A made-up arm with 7 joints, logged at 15 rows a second.
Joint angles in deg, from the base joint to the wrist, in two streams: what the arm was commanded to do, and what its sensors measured. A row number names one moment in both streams.
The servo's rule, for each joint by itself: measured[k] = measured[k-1] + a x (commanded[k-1-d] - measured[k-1]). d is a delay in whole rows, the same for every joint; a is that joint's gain. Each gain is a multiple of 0.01, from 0.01 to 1. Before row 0 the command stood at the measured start. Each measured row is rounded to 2 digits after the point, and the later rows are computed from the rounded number. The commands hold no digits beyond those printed.
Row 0, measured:
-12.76 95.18 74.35 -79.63 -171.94 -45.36 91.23
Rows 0 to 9, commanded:
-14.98 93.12 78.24 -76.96 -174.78 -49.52 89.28
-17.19 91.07 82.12 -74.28 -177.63 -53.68 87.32
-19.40 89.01 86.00 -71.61 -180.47 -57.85 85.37
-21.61 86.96 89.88 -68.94 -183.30 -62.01 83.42
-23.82 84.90 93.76 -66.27 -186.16 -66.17 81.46
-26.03 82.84 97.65 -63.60 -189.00 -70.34 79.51
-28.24 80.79 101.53 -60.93 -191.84 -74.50 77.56
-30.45 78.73 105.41 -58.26 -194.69 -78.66 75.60
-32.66 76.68 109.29 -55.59 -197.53 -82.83 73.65
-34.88 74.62 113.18 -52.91 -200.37 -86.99 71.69
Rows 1 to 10, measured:
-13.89 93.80 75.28 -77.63 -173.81 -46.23 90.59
-15.57 91.97 76.92 -75.12 -176.33 -47.79 89.51
-17.52 89.99 79.10 -72.49 -179.06 -49.90 88.14
-19.61 87.96 81.69 -69.83 -181.86 -52.44 86.58
-21.76 85.91 84.59 -67.16 -184.70 -55.32 84.89
-23.94 83.85 87.72 -64.49 -187.54 -58.47 83.11
-26.13 81.80 91.03 -61.82 -190.38 -61.84 81.28
-28.33 79.74 94.48 -59.15 -193.22 -65.37 79.41
-30.54 77.69 98.03 -56.48 -196.06 -69.04 77.51
-32.75 75.63 101.67 -53.80 -198.90 -72.81 75.59
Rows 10 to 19, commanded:
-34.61 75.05 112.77 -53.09 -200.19 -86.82 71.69
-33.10 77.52 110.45 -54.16 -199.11 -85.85 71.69
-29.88 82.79 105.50 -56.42 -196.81 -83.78 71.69
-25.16 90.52 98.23 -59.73 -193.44 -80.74 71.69
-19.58 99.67 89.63 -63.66 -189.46 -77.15 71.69
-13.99 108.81 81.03 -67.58 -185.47 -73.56 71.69
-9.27 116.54 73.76 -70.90 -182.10 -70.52 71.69
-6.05 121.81 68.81 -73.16 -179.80 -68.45 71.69
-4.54 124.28 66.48 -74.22 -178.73 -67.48 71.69
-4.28 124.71 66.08 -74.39 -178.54 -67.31 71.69
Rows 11 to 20, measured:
-33.70 75.24 104.33 -53.27 -199.75 -75.75 74.30
-33.39 76.77 105.80 -53.94 -199.33 -77.87 73.44
-31.60 80.80 105.73 -55.80 -197.67 -79.11 72.86
-28.32 87.31 103.93 -58.75 -194.88 -79.45 72.47
-23.86 95.59 100.50 -62.43 -191.30 -78.97 72.21
-18.83 104.45 95.83 -66.29 -187.45 -77.83 72.04
-13.95 112.55 90.53 -69.75 -183.92 -76.29 71.92
-9.92 118.75 85.32 -72.31 -181.20 -74.64 71.84
-7.18 122.46 80.80 -73.74 -179.57 -73.14 71.79
-5.70 123.97 77.27 -74.23 -178.89 -71.92 71.76

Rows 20 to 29, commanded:
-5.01 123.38 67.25 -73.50 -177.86 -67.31 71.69
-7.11 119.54 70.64 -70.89 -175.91 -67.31 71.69
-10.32 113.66 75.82 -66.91 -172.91 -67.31 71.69
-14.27 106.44 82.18 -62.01 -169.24 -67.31 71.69
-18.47 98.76 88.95 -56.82 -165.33 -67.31 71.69
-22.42 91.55 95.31 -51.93 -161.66 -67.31 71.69
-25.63 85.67 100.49 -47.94 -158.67 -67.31 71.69
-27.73 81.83 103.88 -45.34 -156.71 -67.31 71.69
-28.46 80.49 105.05 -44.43 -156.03 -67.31 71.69
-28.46 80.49 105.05 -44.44 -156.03 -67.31 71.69
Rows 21 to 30, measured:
-5.35 123.57 74.87 -73.68 -178.21 -70.95 71.74
-6.25 120.87 73.85 -71.59 -176.69 -70.19 71.72
-8.33 116.04 74.32 -68.08 -174.20 -69.59 71.71
-11.36 109.61 76.21 -63.53 -170.93 -69.11 71.70
-14.99 102.34 79.27 -58.50 -167.23 -68.73 71.70
-18.78 95.11 83.12 -53.57 -163.55 -68.43 71.70
-22.27 88.79 87.29 -49.35 -160.33 -68.19 71.70
-25.05 84.13 91.27 -46.34 -157.94 -68.01 71.70
-26.79 81.69 94.58 -44.91 -156.68 -67.86 71.70
-27.64 80.89 97.09 -44.56 -156.25 -67.74 71.70

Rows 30 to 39, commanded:
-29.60 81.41 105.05 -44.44 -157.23 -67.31 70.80
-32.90 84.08 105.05 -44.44 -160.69 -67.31 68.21
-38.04 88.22 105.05 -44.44 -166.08 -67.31 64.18
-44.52 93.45 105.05 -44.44 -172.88 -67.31 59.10
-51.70 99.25 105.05 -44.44 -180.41 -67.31 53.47
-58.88 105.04 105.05 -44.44 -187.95 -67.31 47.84
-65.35 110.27 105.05 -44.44 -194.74 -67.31 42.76
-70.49 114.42 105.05 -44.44 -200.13 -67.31 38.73
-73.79 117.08 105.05 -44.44 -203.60 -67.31 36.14
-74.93 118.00 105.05 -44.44 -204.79 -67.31 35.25
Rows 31 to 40, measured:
-28.64 81.24 99.00 -44.47 -156.90 -67.65 71.40
-30.81 83.14 100.45 -44.45 -159.40 -67.58 70.35
-34.50 86.54 101.55 -44.44 -163.81 -67.52 68.31
-39.61 91.17 102.39 -44.44 -169.80 -67.48 65.27
-45.78 96.58 103.03 -44.44 -176.80 -67.44 61.38
-52.46 102.25 103.51 -44.44 -184.16 -67.41 56.91
-59.03 107.62 103.88 -44.44 -191.14 -67.39 52.24
-64.87 112.18 104.16 -44.44 -197.07 -67.37 47.78
-69.42 115.46 104.37 -44.44 -201.38 -67.36 43.94
-72.23 117.16 104.53 -44.44 -203.63 -67.35 41.07

